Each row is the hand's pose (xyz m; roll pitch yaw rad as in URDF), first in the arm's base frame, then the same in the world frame.
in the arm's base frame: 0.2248 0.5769 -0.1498 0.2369 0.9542 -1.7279
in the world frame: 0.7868 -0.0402 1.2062 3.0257 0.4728 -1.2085
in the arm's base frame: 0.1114 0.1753 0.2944 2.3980 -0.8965 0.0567
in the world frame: 0.5061 0.2505 0.7499 -1.8213 -0.2277 2.7220
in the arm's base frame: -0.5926 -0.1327 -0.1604 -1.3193 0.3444 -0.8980
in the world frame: 1.1950 0.0734 0.2100 0.5146 0.3565 -2.1606
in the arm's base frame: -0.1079 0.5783 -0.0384 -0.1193 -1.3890 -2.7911
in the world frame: 0.9874 0.1981 1.0447 -0.8903 0.2438 2.0084
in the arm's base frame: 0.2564 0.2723 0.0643 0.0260 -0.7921 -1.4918
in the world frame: 0.5476 0.0261 0.9270 0.8073 0.7398 2.6565
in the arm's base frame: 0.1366 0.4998 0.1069 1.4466 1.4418 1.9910
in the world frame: 0.6936 0.1883 1.0695 0.5391 -0.1921 -0.9039
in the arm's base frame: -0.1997 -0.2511 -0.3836 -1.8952 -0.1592 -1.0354
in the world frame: 0.9682 -0.3232 0.3076 -0.2935 0.5726 -2.6946
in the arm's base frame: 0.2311 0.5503 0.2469 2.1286 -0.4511 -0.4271
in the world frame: 0.5621 0.2814 1.1412 -2.4637 0.0086 -3.0299
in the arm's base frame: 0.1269 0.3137 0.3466 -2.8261 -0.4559 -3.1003
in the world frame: 0.5121 0.3328 0.8736 2.0179 0.5088 1.0256
